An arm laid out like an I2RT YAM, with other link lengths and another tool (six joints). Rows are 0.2 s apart.
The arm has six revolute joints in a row. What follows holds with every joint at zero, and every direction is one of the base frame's. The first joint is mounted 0.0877 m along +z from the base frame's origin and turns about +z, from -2.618 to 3.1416 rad. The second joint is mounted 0.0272 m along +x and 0.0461 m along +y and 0.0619 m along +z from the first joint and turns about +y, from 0 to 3.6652 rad. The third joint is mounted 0.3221 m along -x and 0.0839 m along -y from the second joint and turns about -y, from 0 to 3.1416 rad. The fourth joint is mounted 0.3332 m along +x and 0.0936 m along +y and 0.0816 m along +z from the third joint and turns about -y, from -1.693 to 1.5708 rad. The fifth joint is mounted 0.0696 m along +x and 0.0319 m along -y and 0.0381 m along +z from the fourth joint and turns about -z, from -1.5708 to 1.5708 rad. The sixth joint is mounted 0.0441 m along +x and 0.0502 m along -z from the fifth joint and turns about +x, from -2.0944 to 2.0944 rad. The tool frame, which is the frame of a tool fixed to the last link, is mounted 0.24 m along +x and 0.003 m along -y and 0.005 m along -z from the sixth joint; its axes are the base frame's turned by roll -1.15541, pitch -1.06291 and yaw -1.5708 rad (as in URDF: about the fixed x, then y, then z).
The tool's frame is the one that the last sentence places.
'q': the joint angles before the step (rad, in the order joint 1, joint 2, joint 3, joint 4, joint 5, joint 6). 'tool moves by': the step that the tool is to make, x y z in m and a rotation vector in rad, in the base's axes. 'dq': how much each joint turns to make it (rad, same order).
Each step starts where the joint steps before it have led.
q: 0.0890, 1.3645, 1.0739, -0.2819, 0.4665, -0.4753
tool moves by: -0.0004, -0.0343, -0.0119, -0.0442, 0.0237, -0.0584
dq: -0.0451, 0.0298, -0.0095, 0.0275, 0.0344, -0.0320
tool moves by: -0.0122, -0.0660, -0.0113, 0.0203, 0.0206, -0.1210
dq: -0.1215, 0.0242, 0.0124, -0.0178, -0.0116, 0.0184
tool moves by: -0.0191, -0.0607, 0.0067, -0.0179, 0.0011, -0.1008
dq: -0.1076, -0.0021, 0.0082, 0.0009, 0.0046, -0.0211
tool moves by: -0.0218, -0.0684, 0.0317, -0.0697, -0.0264, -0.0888
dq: -0.1219, -0.0167, 0.0154, 0.0481, 0.0046, -0.0789
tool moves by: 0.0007, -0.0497, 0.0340, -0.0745, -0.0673, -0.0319
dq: -0.0911, 0.0152, 0.0151, 0.1246, -0.0323, -0.0768
